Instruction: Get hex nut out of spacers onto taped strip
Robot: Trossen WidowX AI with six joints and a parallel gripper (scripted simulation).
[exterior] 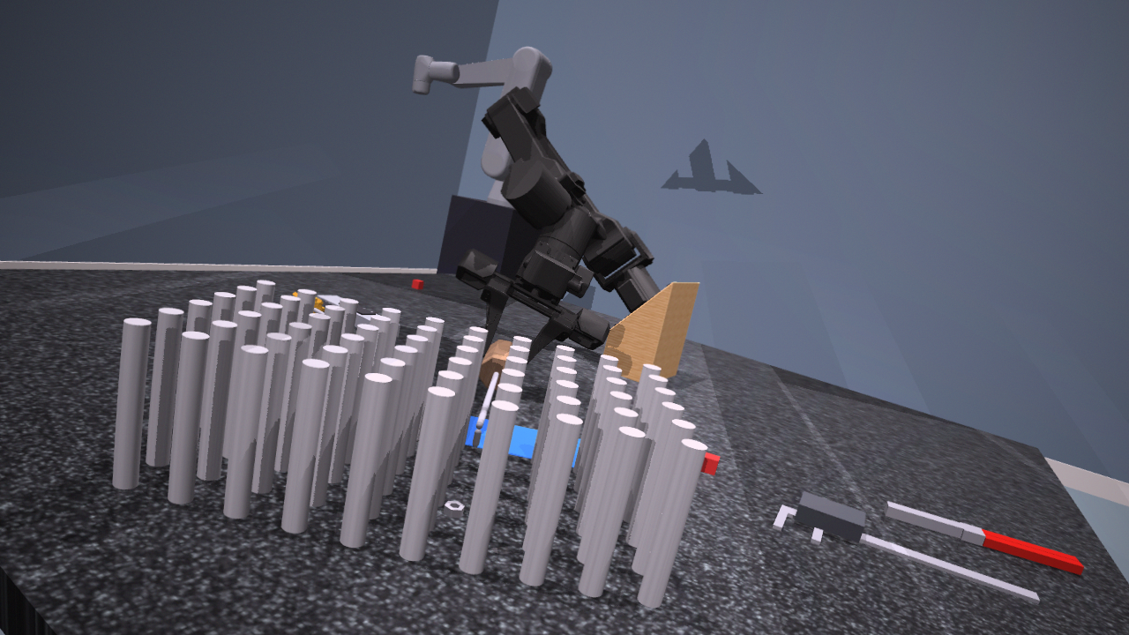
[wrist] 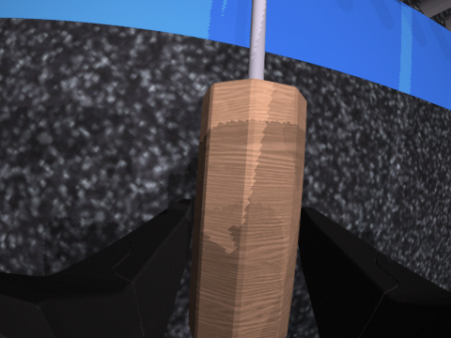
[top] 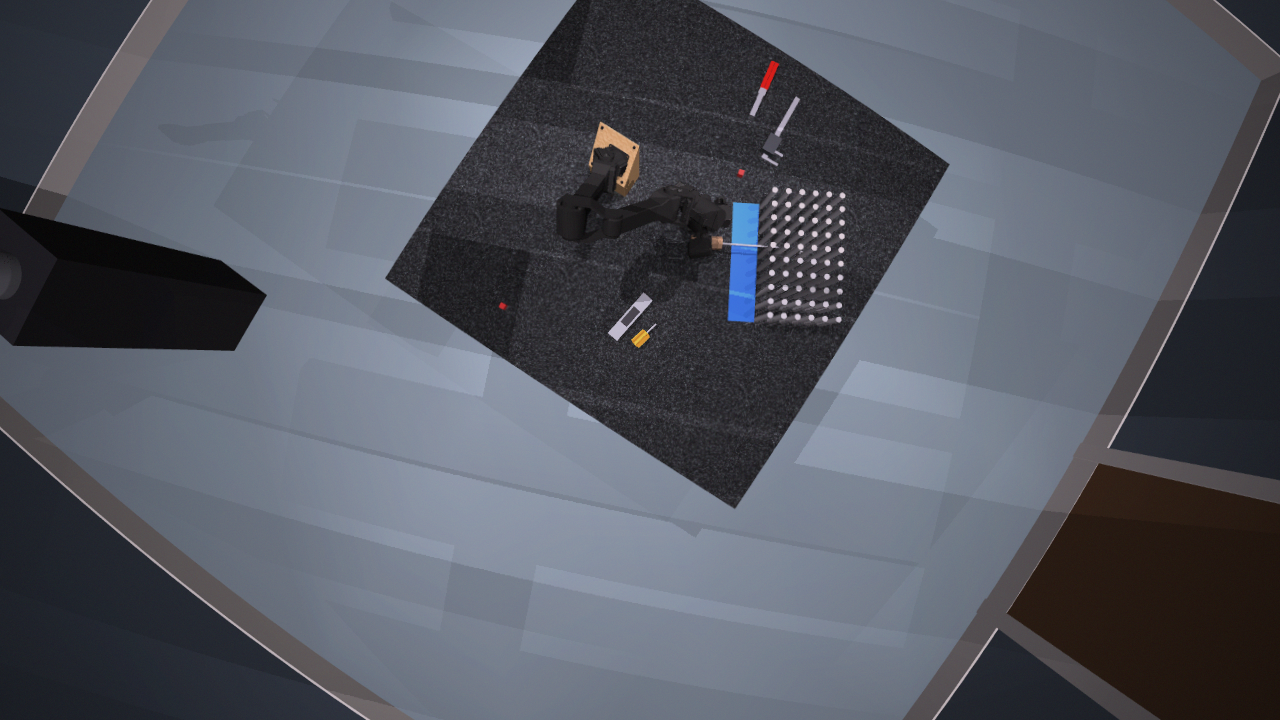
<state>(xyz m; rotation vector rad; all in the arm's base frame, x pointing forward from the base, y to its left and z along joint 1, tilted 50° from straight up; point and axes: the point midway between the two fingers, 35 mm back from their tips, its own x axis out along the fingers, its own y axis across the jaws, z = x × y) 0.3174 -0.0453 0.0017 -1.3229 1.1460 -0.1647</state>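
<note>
Right now the blue taped strip is 120 mm ahead of my gripper tip, 40 mm below it and 30 mm to the left of it. Round my gripper tip: yellow tool 330 mm to the right, 20 mm below; flat grey piece 300 mm to the right, 70 mm behind, 20 mm below; hex nut 260 mm ahead, 150 mm to the left, 30 mm below.
</note>
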